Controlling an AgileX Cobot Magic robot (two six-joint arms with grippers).
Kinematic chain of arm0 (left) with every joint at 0, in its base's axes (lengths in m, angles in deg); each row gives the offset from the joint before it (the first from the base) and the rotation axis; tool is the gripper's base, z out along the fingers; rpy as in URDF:
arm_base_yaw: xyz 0 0 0.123 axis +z
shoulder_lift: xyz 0 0 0 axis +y
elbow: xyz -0.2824 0 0.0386 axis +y
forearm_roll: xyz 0.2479 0 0.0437 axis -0.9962 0 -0.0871
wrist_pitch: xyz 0 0 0 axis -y
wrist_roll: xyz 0.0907 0 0.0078 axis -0.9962 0 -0.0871
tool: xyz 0 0 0 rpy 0 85 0
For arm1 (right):
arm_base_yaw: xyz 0 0 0.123 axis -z
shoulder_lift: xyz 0 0 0 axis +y
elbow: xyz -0.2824 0 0.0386 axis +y
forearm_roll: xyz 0.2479 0 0.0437 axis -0.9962 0 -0.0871
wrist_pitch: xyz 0 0 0 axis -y
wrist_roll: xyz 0.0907 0 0.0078 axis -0.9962 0 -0.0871
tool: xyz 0 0 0 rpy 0 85 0
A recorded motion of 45 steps. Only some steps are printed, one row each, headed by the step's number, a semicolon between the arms.
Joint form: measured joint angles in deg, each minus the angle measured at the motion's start. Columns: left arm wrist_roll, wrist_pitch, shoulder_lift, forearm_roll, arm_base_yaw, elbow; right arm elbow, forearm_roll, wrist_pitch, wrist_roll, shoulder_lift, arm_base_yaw.
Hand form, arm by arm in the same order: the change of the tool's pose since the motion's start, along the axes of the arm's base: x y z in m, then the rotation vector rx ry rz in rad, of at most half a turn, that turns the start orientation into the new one. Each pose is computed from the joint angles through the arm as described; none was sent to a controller.
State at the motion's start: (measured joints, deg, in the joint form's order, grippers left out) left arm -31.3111 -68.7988 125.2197 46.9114 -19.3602 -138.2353; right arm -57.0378 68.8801 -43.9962 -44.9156 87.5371 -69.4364
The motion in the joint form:
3: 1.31 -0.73 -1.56 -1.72 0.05 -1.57; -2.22 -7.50 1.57 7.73 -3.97 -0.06
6: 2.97 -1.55 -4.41 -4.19 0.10 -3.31; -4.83 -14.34 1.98 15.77 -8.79 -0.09
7: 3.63 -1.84 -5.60 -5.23 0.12 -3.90; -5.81 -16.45 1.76 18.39 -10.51 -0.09
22: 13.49 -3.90 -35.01 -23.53 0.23 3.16; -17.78 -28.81 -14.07 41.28 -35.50 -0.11
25: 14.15 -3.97 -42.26 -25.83 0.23 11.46; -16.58 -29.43 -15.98 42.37 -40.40 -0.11
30: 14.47 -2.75 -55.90 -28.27 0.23 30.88; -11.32 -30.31 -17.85 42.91 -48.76 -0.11
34: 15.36 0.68 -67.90 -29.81 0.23 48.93; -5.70 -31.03 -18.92 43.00 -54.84 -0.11
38: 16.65 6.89 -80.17 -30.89 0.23 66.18; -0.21 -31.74 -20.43 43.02 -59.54 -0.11
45: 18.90 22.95 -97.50 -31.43 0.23 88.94; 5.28 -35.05 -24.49 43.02 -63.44 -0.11
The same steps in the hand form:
3: -0.0081 0.0049 0.0181 0.0076 -0.0349 0.0135; -0.0076 -0.0048 0.0258 0.0525 0.0383 0.0475
6: -0.0231 0.0130 0.0461 0.0159 -0.0917 0.0365; -0.0162 -0.0151 0.0589 0.1123 0.0474 0.0988
7: -0.0296 0.0165 0.0569 0.0195 -0.1141 0.0475; -0.0192 -0.0201 0.0710 0.1328 0.0454 0.1138
22: -0.1907 0.0973 0.1954 0.0641 -0.4097 0.3091; -0.0697 -0.1585 0.2058 0.3293 -0.0909 0.1352
25: -0.2197 0.1108 0.1931 0.0966 -0.3958 0.3373; -0.0796 -0.1861 0.2078 0.3571 -0.0991 0.1278
30: -0.2653 0.1305 0.1629 0.1605 -0.3311 0.3612; -0.0937 -0.2237 0.1931 0.3851 -0.0946 0.1192
34: -0.3011 0.1458 0.1209 0.1892 -0.2799 0.3924; -0.1018 -0.2446 0.1714 0.3844 -0.0778 0.1141
38: -0.3349 0.1603 0.0740 0.1723 -0.2748 0.4423; -0.1067 -0.2573 0.1469 0.3598 -0.0478 0.1033
45: -0.3700 0.1775 0.0074 0.0414 -0.3755 0.5549; -0.1124 -0.2655 0.1161 0.3091 0.0497 0.0846

